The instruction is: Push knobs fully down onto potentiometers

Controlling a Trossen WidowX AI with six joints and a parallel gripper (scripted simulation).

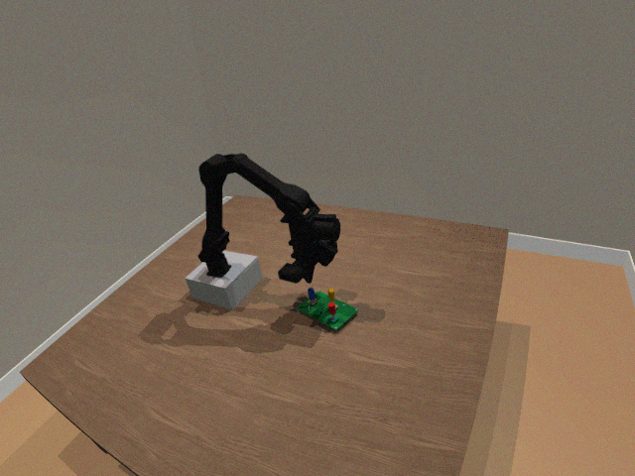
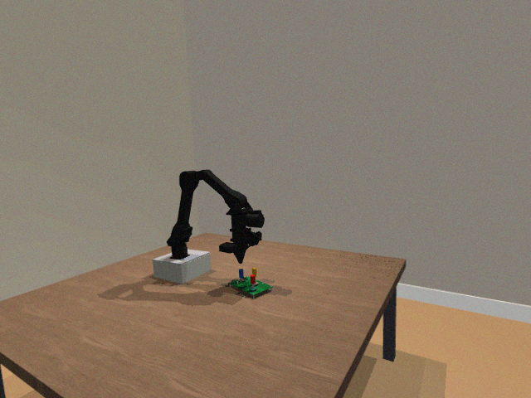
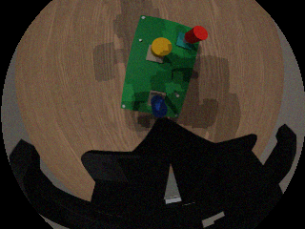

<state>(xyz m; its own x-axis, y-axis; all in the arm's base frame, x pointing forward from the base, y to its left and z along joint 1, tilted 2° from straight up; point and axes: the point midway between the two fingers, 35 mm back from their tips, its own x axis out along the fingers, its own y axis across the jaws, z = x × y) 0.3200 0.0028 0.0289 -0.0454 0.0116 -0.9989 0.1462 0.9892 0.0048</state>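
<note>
My gripper tip is now 4 cm above the blue knob. The rest, counted from my gripper tip: orange knob 7 cm ahead, 3 cm below, 1 cm to the right.
</note>
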